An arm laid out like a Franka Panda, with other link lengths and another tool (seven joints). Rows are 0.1 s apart.
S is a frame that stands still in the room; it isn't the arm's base.
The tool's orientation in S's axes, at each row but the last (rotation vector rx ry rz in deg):
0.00, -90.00, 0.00
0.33, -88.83, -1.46
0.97, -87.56, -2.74
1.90, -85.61, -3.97
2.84, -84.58, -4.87
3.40, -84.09, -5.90
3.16, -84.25, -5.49
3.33, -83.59, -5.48
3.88, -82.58, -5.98
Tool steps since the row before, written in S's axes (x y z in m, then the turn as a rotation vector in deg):
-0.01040, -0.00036, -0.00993, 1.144, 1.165, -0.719
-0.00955, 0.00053, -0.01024, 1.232, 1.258, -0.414
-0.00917, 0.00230, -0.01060, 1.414, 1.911, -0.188
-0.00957, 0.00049, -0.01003, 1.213, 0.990, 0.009
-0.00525, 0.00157, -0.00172, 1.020, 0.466, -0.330
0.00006, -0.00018, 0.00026, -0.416, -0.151, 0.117
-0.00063, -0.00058, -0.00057, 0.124, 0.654, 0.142
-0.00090, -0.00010, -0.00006, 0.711, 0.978, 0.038
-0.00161, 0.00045, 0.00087, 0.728, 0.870, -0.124
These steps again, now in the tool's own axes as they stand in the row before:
-0.00993, -0.00036, 0.01040, -0.719, 1.165, -1.144
-0.01044, 0.00020, 0.00934, -0.414, 1.265, -1.225
-0.01106, 0.00167, 0.00875, -0.208, 1.930, -1.384
-0.01073, -0.00041, 0.00878, 0.034, 1.019, -1.188
-0.00233, 0.00128, 0.00509, -0.274, 0.463, -1.038
0.00028, -0.00015, -0.00004, 0.090, -0.152, 0.422
-0.00057, -0.00065, 0.00056, 0.088, 0.668, -0.095
-0.00015, -0.00013, 0.00089, 0.017, 0.998, -0.684
0.00060, 0.00049, 0.00172, -0.129, 0.873, -0.723

